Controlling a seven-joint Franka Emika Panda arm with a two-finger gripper.
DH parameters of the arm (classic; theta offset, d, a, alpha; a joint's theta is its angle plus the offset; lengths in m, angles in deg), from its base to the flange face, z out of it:
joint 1: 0 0.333 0 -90
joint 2: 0 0 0 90
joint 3: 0 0.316 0.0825 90
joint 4: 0 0 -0.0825 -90
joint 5: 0 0.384 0 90
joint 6: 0 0 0.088 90
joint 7: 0 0.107 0 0
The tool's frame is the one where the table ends.
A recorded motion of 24 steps. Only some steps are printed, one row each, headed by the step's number.
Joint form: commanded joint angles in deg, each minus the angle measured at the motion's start. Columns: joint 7, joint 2, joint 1, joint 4, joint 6, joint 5, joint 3.
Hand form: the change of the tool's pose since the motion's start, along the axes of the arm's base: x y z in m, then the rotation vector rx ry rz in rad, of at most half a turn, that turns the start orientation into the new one. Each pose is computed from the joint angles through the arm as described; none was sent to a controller.
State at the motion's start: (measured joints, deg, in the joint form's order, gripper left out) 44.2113 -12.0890 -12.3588 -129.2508 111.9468 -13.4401 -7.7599
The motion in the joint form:
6: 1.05 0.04 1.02 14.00 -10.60 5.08 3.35
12: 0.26 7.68 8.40 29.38 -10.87 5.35 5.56
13: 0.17 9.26 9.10 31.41 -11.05 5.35 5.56
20: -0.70 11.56 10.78 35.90 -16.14 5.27 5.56
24: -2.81 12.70 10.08 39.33 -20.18 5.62 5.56
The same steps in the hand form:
6: 0.0316 0.0304 0.0994 0.0350 -0.0789 -0.0079
12: 0.1036 0.1071 0.1598 0.0090 -0.2010 0.1722
13: 0.1133 0.1130 0.1617 0.0083 -0.2052 0.1856
20: 0.1205 0.1278 0.1689 0.0156 -0.1531 0.2170
24: 0.1200 0.1209 0.1799 0.0266 -0.1193 0.2304

